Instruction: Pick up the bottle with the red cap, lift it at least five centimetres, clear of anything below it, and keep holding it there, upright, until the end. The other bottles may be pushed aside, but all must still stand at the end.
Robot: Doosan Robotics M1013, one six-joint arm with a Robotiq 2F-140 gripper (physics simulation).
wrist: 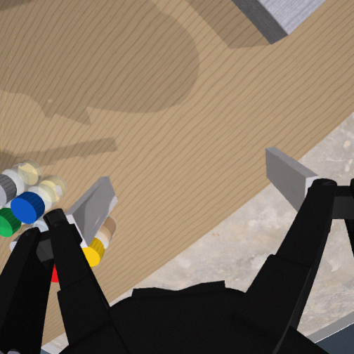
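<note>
The bottle with the red cap shows at the lower left in the wrist view as a small red patch of cap; the rest of it is hidden behind my left finger. My gripper is open wide, with nothing between its fingers. It is above the table, and the group of bottles lies to the left, partly under and beyond the left finger. A bottle with a yellow cap shows just beside that finger. Bottles with a blue cap, a green cap and a grey cap stand close together farther left.
The wooden table ends in a diagonal edge that runs under the gripper, with a mottled grey floor beyond it. A grey block-like object shows at the top right. Shadows lie across the upper left of the table.
</note>
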